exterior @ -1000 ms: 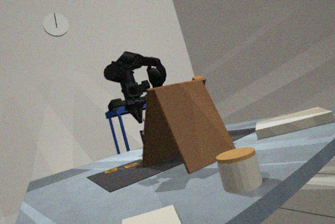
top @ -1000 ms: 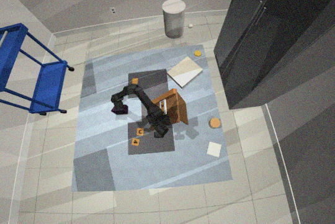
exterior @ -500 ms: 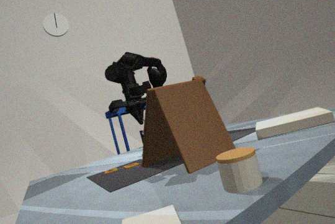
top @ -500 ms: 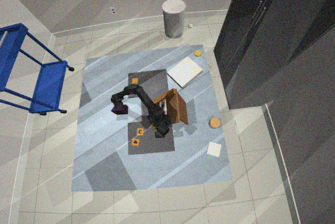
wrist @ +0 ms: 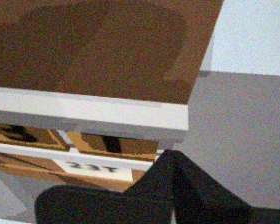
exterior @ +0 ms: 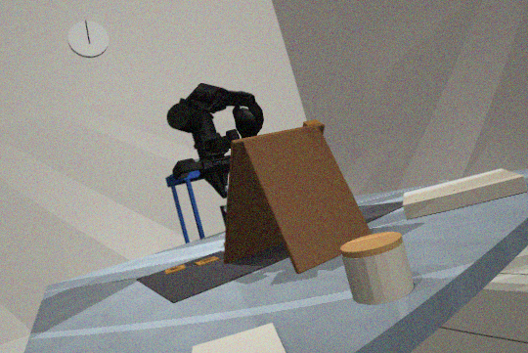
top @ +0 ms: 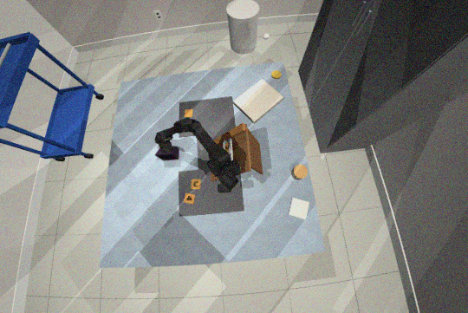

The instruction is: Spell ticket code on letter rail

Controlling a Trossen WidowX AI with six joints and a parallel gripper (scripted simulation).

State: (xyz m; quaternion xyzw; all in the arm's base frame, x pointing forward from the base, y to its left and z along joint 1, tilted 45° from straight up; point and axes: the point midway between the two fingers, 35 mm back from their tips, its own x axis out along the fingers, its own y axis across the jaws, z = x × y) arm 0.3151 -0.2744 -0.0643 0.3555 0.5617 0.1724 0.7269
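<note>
Now: the white ticket 4 cm behind my gripper tip, 7 cm to the left of it and 8 cm below it. From my gripper tip the other things lie so: cream slab (30 cm ahead, 48 cm to the left, 15 cm below); then tan-lidded jar (41 cm ahead, 6 cm to the right, 13 cm below); then white card (35 cm ahead, 25 cm to the right, 16 cm below).
</note>
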